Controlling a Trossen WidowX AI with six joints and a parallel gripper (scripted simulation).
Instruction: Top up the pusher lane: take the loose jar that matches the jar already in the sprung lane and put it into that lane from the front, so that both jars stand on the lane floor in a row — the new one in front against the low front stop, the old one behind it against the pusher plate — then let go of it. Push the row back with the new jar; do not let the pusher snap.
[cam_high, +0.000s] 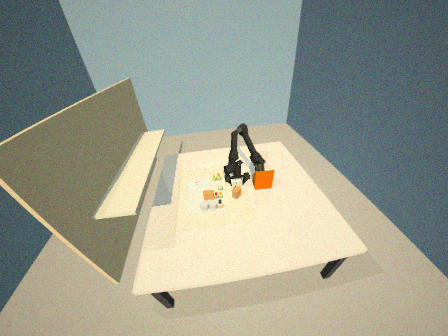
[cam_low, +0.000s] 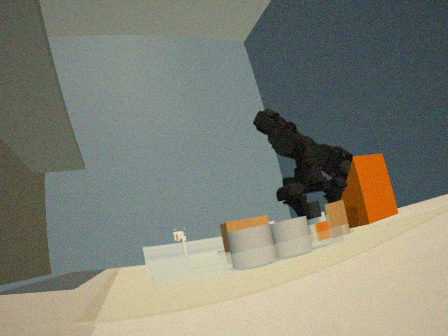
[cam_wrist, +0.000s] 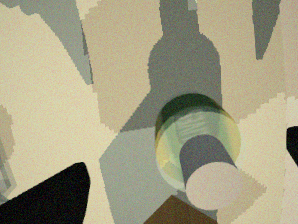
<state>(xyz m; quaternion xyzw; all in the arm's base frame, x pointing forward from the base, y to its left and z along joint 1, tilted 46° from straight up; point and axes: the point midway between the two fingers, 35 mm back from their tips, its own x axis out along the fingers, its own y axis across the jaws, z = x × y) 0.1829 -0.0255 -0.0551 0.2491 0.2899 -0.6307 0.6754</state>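
Right now my gripper tip is 10 mm short of the tan box and 80 mm to the right of it. Also, from my gripper tip: cream pusher plate: 240 mm ahead, 20 mm to the right, 10 mm above; shelf: 650 mm ahead, 50 mm to the left, 330 mm above.
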